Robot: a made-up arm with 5 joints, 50 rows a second.
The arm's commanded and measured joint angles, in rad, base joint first. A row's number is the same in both.
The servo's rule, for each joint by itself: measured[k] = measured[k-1] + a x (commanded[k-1-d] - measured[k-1]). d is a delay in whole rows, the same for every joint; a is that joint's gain. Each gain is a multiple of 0.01, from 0.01 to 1. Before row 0 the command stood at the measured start. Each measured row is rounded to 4 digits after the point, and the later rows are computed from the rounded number. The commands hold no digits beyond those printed.
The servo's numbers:
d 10
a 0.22 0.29 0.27 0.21 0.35
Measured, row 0:
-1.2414, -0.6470, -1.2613, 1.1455, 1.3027
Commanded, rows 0 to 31:
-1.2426, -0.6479, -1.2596, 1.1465, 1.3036
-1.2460, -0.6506, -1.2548, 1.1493, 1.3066
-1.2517, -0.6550, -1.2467, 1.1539, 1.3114
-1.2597, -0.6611, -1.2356, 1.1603, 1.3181
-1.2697, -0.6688, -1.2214, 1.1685, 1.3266
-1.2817, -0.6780, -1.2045, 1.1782, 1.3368
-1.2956, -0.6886, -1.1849, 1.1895, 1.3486
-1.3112, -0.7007, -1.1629, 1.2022, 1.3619
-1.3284, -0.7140, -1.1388, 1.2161, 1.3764
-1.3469, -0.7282, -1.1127, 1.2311, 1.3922
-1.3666, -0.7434, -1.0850, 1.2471, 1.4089
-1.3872, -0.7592, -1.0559, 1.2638, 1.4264
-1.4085, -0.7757, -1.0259, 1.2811, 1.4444
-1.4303, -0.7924, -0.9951, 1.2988, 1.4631
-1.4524, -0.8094, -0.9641, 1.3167, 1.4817
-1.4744, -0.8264, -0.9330, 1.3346, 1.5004
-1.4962, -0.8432, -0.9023, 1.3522, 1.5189
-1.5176, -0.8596, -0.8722, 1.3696, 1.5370
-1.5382, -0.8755, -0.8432, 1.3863, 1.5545
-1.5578, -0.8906, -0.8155, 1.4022, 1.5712
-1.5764, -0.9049, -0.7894, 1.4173, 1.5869
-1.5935, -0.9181, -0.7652, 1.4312, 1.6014
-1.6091, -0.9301, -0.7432, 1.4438, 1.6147
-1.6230, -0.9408, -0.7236, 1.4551, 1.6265
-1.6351, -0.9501, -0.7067, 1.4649, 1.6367
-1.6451, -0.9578, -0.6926, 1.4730, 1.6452
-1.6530, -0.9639, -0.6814, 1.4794, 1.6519
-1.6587, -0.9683, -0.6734, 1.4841, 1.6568
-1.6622, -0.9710, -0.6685, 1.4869, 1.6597
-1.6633, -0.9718, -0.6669, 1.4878, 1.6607
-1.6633, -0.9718, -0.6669, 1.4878, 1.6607
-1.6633, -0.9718, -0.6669, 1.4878, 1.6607
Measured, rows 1 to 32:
-1.2414, -0.6470, -1.2613, 1.1455, 1.3027
-1.2414, -0.6470, -1.2613, 1.1455, 1.3027
-1.2414, -0.6470, -1.2613, 1.1455, 1.3027
-1.2414, -0.6470, -1.2613, 1.1455, 1.3027
-1.2414, -0.6470, -1.2613, 1.1455, 1.3027
-1.2414, -0.6470, -1.2613, 1.1455, 1.3027
-1.2414, -0.6470, -1.2613, 1.1455, 1.3027
-1.2414, -0.6470, -1.2613, 1.1455, 1.3027
-1.2414, -0.6470, -1.2613, 1.1455, 1.3027
-1.2414, -0.6470, -1.2613, 1.1455, 1.3027
-1.2417, -0.6473, -1.2608, 1.1457, 1.3030
-1.2426, -0.6483, -1.2592, 1.1465, 1.3043
-1.2446, -0.6502, -1.2558, 1.1481, 1.3068
-1.2479, -0.6534, -1.2503, 1.1507, 1.3108
-1.2527, -0.6579, -1.2425, 1.1544, 1.3163
-1.2591, -0.6637, -1.2322, 1.1594, 1.3235
-1.2671, -0.6709, -1.2194, 1.1657, 1.3323
-1.2768, -0.6795, -1.2041, 1.1734, 1.3427
-1.2882, -0.6895, -1.1865, 1.1824, 1.3545
-1.3011, -0.7007, -1.1666, 1.1926, 1.3677
-1.3155, -0.7131, -1.1446, 1.2040, 1.3821
-1.3313, -0.7265, -1.1207, 1.2166, 1.3976
-1.3483, -0.7408, -1.0951, 1.2301, 1.4140
-1.3663, -0.7558, -1.0681, 1.2445, 1.4312
-1.3852, -0.7713, -1.0400, 1.2597, 1.4489
-1.4048, -0.7873, -1.0111, 1.2754, 1.4669
-1.4249, -0.8035, -0.9817, 1.2915, 1.4851
-1.4453, -0.8198, -0.9521, 1.3079, 1.5033
-1.4657, -0.8360, -0.9227, 1.3244, 1.5212
-1.4860, -0.8518, -0.8938, 1.3407, 1.5387
-1.5059, -0.8672, -0.8656, 1.3568, 1.5556
-1.5252, -0.8820, -0.8385, 1.3724, 1.5716

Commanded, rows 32 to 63:
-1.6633, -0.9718, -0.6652, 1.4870, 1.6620
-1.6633, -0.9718, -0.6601, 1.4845, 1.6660
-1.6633, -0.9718, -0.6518, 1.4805, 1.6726
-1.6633, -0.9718, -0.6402, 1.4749, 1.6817
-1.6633, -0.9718, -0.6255, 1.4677, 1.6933
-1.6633, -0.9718, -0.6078, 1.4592, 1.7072
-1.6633, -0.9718, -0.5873, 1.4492, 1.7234
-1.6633, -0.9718, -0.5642, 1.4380, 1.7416
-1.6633, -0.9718, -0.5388, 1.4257, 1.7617
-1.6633, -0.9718, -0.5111, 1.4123, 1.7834
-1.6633, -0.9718, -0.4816, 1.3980, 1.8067
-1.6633, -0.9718, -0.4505, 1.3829, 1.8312
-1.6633, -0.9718, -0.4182, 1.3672, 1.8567
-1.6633, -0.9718, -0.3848, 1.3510, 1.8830
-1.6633, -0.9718, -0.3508, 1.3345, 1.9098
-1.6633, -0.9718, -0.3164, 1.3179, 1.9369
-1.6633, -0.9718, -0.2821, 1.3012, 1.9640
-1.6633, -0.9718, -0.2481, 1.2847, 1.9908
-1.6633, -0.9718, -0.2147, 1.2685, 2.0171
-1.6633, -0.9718, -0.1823, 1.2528, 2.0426
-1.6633, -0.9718, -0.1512, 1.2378, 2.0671
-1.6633, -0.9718, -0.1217, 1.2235, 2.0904
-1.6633, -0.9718, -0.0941, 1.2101, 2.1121
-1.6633, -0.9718, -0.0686, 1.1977, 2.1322
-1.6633, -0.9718, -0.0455, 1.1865, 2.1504
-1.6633, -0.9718, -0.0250, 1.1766, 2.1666
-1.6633, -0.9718, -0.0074, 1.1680, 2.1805
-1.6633, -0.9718, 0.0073, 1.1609, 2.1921
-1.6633, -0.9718, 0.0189, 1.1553, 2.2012
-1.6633, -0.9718, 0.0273, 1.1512, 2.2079
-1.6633, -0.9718, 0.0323, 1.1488, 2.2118
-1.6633, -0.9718, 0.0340, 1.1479, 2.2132
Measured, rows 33 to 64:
-1.5437, -0.8959, -0.8128, 1.3874, 1.5867
-1.5611, -0.9089, -0.7887, 1.4016, 1.6006
-1.5774, -0.9208, -0.7666, 1.4149, 1.6132
-1.5923, -0.9315, -0.7466, 1.4271, 1.6244
-1.6057, -0.9409, -0.7290, 1.4381, 1.6340
-1.6174, -0.9488, -0.7140, 1.4478, 1.6420
-1.6273, -0.9552, -0.7017, 1.4560, 1.6482
-1.6352, -0.9600, -0.6923, 1.4627, 1.6526
-1.6414, -0.9634, -0.6854, 1.4680, 1.6554
-1.6462, -0.9658, -0.6804, 1.4722, 1.6573
-1.6500, -0.9675, -0.6763, 1.4753, 1.6589
-1.6529, -0.9687, -0.6719, 1.4772, 1.6614
-1.6552, -0.9696, -0.6665, 1.4779, 1.6653
-1.6570, -0.9702, -0.6594, 1.4773, 1.6710
-1.6584, -0.9707, -0.6502, 1.4753, 1.6788
-1.6595, -0.9710, -0.6388, 1.4719, 1.6887
-1.6603, -0.9712, -0.6249, 1.4671, 1.7008
-1.6610, -0.9714, -0.6085, 1.4610, 1.7151
-1.6615, -0.9715, -0.5897, 1.4536, 1.7314
-1.6619, -0.9716, -0.5685, 1.4449, 1.7496
-1.6622, -0.9717, -0.5450, 1.4351, 1.7696
-1.6624, -0.9717, -0.5195, 1.4241, 1.7912
-1.6626, -0.9717, -0.4921, 1.4122, 1.8141
-1.6628, -0.9717, -0.4631, 1.3993, 1.8382
-1.6629, -0.9717, -0.4328, 1.3857, 1.8633
-1.6630, -0.9717, -0.4014, 1.3715, 1.8891
-1.6631, -0.9717, -0.3692, 1.3567, 1.9153
-1.6631, -0.9717, -0.3365, 1.3416, 1.9417
-1.6631, -0.9717, -0.3036, 1.3262, 1.9681
-1.6631, -0.9717, -0.2708, 1.3108, 1.9942
-1.6631, -0.9717, -0.2385, 1.2955, 2.0197
-1.6631, -0.9717, -0.2070, 1.2804, 2.0444

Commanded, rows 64 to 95:
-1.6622, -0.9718, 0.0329, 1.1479, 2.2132
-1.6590, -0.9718, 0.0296, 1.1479, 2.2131
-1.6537, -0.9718, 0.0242, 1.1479, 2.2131
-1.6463, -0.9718, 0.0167, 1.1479, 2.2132
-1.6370, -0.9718, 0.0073, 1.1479, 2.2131
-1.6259, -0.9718, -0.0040, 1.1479, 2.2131
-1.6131, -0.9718, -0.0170, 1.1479, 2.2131
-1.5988, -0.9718, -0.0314, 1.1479, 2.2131
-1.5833, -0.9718, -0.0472, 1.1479, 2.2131
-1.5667, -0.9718, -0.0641, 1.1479, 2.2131
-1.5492, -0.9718, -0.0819, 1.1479, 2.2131
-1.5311, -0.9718, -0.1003, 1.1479, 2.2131
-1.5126, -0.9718, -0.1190, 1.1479, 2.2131
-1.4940, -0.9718, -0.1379, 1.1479, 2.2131
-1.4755, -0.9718, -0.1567, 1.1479, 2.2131
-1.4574, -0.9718, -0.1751, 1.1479, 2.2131
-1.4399, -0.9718, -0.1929, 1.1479, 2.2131
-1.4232, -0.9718, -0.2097, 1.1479, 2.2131
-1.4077, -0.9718, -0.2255, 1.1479, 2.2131
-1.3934, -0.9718, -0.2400, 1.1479, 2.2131
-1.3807, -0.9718, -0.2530, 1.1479, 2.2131
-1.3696, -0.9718, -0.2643, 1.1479, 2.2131
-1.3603, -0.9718, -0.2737, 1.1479, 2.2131
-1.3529, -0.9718, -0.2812, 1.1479, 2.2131
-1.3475, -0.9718, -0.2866, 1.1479, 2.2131
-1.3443, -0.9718, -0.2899, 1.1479, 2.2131
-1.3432, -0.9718, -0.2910, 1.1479, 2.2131
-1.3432, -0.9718, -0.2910, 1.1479, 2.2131
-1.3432, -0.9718, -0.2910, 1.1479, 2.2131
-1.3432, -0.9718, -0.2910, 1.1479, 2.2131
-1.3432, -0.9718, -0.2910, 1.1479, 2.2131
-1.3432, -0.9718, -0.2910, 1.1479, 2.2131
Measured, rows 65 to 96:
-1.6631, -0.9717, -0.1765, 1.2656, 2.0681
-1.6631, -0.9717, -0.1474, 1.2513, 2.0905
-1.6631, -0.9717, -0.1199, 1.2377, 2.1115
-1.6631, -0.9717, -0.0943, 1.2249, 2.1308
-1.6631, -0.9717, -0.0708, 1.2130, 2.1482
-1.6631, -0.9717, -0.0497, 1.2021, 2.1636
-1.6631, -0.9717, -0.0312, 1.1923, 2.1768
-1.6631, -0.9717, -0.0154, 1.1837, 2.1877
-1.6631, -0.9717, -0.0025, 1.1764, 2.1961
-1.6631, -0.9717, 0.0074, 1.1704, 2.2021
-1.6629, -0.9717, 0.0143, 1.1657, 2.2060
-1.6620, -0.9717, 0.0184, 1.1620, 2.2085
-1.6602, -0.9717, 0.0200, 1.1590, 2.2101
-1.6571, -0.9717, 0.0191, 1.1567, 2.2112
-1.6527, -0.9717, 0.0159, 1.1549, 2.2119
-1.6468, -0.9717, 0.0105, 1.1534, 2.2123
-1.6394, -0.9717, 0.0031, 1.1522, 2.2126
-1.6305, -0.9717, -0.0062, 1.1513, 2.2128
-1.6201, -0.9717, -0.0173, 1.1506, 2.2129
-1.6084, -0.9717, -0.0299, 1.1500, 2.2130
-1.5954, -0.9717, -0.0439, 1.1496, 2.2130
-1.5813, -0.9717, -0.0591, 1.1492, 2.2130
-1.5662, -0.9717, -0.0753, 1.1489, 2.2130
-1.5503, -0.9717, -0.0922, 1.1487, 2.2130
-1.5338, -0.9717, -0.1096, 1.1485, 2.2130
-1.5170, -0.9717, -0.1273, 1.1484, 2.2130
-1.5000, -0.9717, -0.1450, 1.1483, 2.2130
-1.4831, -0.9717, -0.1625, 1.1482, 2.2130
-1.4665, -0.9717, -0.1795, 1.1481, 2.2130
-1.4504, -0.9717, -0.1958, 1.1481, 2.2130
-1.4351, -0.9717, -0.2112, 1.1481, 2.2130
-1.4207, -0.9717, -0.2255, 1.1481, 2.2130

